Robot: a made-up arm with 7 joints. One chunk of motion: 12 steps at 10 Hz.
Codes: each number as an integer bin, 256 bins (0 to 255) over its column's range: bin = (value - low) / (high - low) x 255, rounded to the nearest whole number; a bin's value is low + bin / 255 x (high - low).
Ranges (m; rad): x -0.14..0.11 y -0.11..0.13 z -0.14..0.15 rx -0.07..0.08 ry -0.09..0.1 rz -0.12..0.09
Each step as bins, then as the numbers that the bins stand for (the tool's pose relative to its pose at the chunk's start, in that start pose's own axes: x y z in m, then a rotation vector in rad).
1 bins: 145 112 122 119 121 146
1 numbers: 0.0022 -0.0046 -0.0013 0.0000 0.0002 0.0002
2 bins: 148 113 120 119 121 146
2 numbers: 0.0051 -0.0036 -0.0035 0.0000 0.0002 0.0002
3 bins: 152 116 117 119 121 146
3 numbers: 0.0090 -0.0008 -0.0069 0.0000 0.0002 0.0002
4 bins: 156 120 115 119 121 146
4 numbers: 0.0129 0.0029 -0.0092 0.0000 0.0002 0.0002
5 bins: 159 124 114 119 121 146
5 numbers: 0.0159 0.0067 -0.0104 0.0000 0.0002 0.0002
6 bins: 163 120 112 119 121 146
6 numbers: 0.0198 0.0029 -0.0126 0.0000 0.0002 0.0002
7 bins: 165 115 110 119 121 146
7 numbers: 0.0218 -0.0018 -0.0149 0.0000 0.0002 0.0002
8 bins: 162 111 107 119 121 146
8 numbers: 0.0188 -0.0055 -0.0183 0.0000 0.0002 0.0002
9 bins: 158 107 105 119 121 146
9 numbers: 0.0149 -0.0093 -0.0206 0.0000 0.0002 0.0002
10 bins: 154 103 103 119 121 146
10 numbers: 0.0110 -0.0131 -0.0229 0.0000 0.0002 0.0002
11 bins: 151 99 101 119 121 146
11 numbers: 0.0080 -0.0168 -0.0251 0.0000 0.0002 0.0002
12 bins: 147 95 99 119 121 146
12 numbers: 0.0041 -0.0206 -0.0274 0.0000 0.0002 0.0002
